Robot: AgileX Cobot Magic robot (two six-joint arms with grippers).
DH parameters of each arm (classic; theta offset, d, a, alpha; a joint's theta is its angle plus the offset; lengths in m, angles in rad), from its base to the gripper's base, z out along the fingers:
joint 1: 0 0.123 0 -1.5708
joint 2: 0.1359 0 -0.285 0
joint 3: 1.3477 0 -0.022 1.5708
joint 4: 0 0.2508 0 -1.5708
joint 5: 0 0 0.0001 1.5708
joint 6: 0 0.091 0 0
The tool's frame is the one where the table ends.
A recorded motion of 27 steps. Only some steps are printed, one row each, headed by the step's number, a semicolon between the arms.
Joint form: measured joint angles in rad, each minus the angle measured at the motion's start. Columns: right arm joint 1, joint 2, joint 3, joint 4, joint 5, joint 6; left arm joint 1, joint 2, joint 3, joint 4, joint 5, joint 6.
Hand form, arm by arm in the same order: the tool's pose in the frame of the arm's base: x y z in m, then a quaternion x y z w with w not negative. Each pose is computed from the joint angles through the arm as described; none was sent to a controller.
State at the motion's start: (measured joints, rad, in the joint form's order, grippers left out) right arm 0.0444 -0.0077 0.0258 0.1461 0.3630 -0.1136; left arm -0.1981 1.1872 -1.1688 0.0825 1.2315 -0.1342
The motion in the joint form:
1: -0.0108 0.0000 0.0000 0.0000 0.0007 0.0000; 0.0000 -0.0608 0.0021 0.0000 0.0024 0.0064
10: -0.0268 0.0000 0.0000 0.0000 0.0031 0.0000; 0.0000 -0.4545 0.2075 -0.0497 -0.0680 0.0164
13: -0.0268 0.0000 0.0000 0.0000 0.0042 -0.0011; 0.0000 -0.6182 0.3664 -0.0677 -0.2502 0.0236
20: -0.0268 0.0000 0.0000 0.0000 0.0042 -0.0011; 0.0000 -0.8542 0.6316 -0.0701 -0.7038 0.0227
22: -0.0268 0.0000 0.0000 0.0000 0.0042 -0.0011; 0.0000 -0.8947 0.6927 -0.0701 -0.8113 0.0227
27: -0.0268 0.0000 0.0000 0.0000 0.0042 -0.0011; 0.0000 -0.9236 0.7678 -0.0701 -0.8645 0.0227
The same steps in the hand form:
1: 0.0529 0.0065 0.1725 -0.01969 0.80181 0.03768 0.59606; 0.1975 -0.0324 0.3671 0.03848 0.97158 0.00317 0.23353
10: 0.0529 0.0057 0.1723 -0.01340 0.80265 0.03300 0.59539; 0.1060 -0.0185 0.3711 0.03829 0.93444 -0.03946 0.35185
13: 0.0529 0.0057 0.1722 -0.01389 0.80297 0.03272 0.59496; 0.0843 -0.0158 0.3517 0.04028 0.89731 -0.06032 0.43539
20: 0.0529 0.0057 0.1722 -0.01389 0.80297 0.03272 0.59496; 0.0669 -0.0128 0.3235 0.03628 0.78468 -0.08971 0.61230
22: 0.0529 0.0057 0.1722 -0.01389 0.80297 0.03272 0.59496; 0.0653 -0.0126 0.3160 0.03544 0.75707 -0.09504 0.64541
27: 0.0529 0.0057 0.1722 -0.01389 0.80297 0.03272 0.59496; 0.0659 -0.0128 0.2981 0.03562 0.75477 -0.09559 0.64801

